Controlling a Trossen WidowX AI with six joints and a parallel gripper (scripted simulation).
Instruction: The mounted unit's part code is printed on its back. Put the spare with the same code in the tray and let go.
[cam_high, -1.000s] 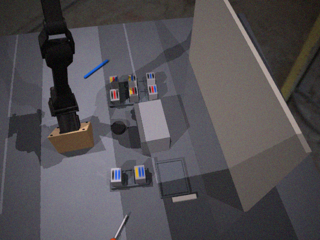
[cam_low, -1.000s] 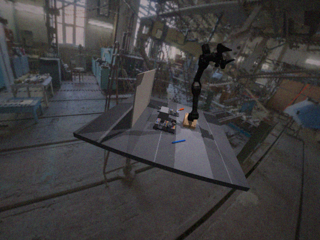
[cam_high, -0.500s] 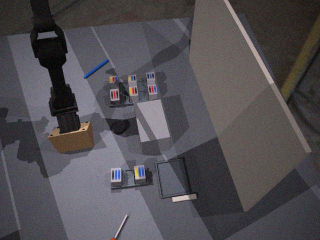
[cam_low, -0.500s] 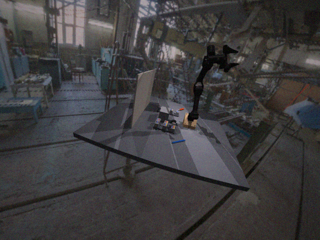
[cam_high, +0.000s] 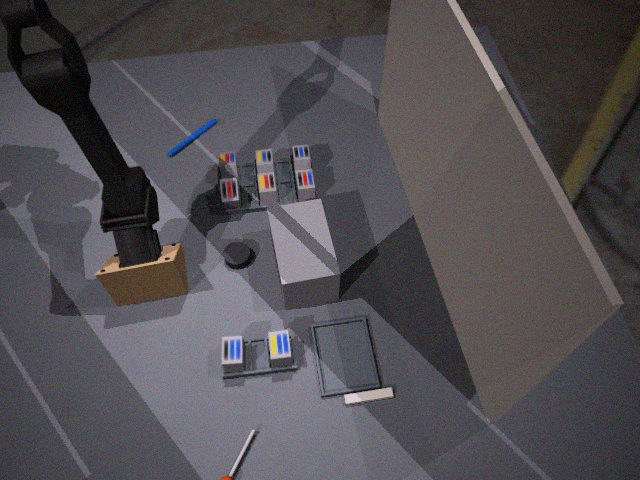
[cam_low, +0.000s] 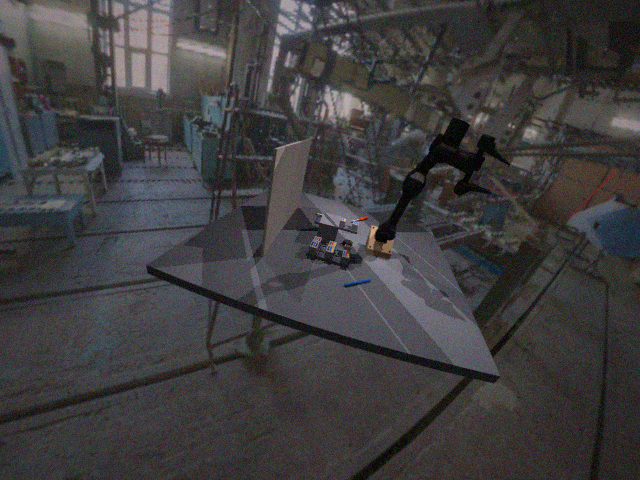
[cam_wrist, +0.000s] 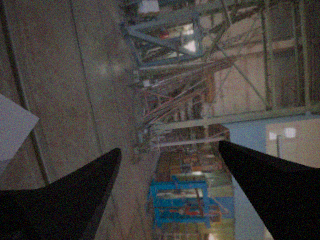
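Right now the grey spare block is 26 cm ahead of my gripper tip, 68 cm to the right of it and 52 cm below it. The rest, counted from my gripper tip: black puck (30 cm ahead, 48 cm to the right, 55 cm below); tall panel (67 cm ahead, 54 cm to the right, 33 cm below); blue pen (26 cm ahead, 15 cm to the right, 55 cm below).
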